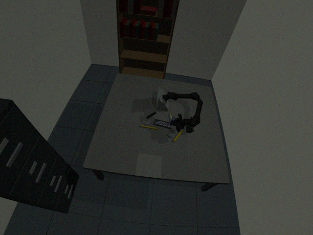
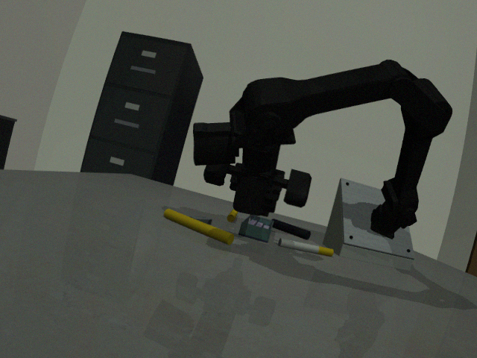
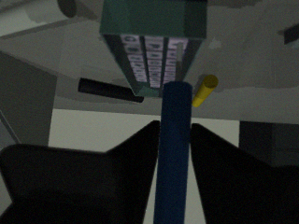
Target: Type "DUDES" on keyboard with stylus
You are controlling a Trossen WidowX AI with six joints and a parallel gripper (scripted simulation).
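The long yellow cylinder lies 8 cm ahead of my gripper tip, 9 cm to the left of it and 7 cm below it. Round my gripper tip: blue stylus 1 cm below; black cylinder 10 cm behind, 21 cm to the right, 7 cm below; stylus tip 5 cm below.
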